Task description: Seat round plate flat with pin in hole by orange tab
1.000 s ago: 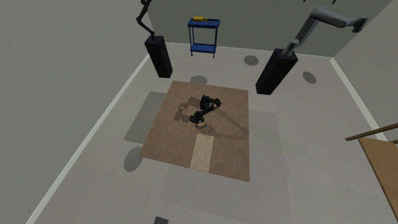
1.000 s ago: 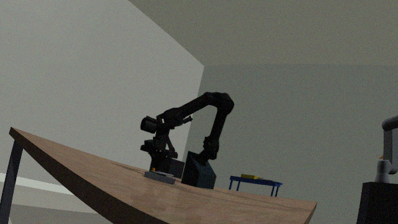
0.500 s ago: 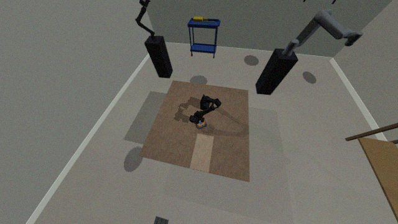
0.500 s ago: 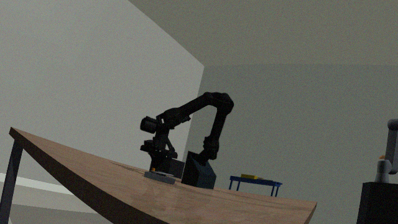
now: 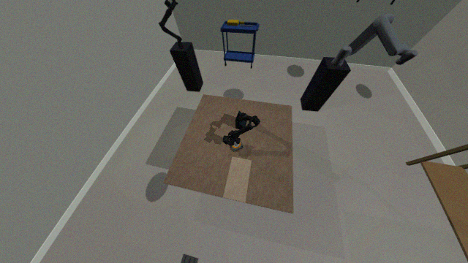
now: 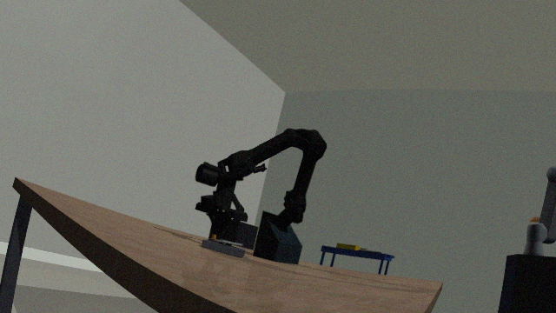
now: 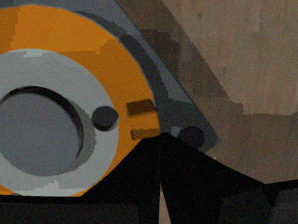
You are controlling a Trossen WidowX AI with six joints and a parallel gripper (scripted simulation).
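The round orange plate lies 3 cm to the left of my gripper tip and 1 cm ahead of it. From my gripper tip the other things lie so: grey base (5 cm to the left, 1 cm below, 1 cm ahead).
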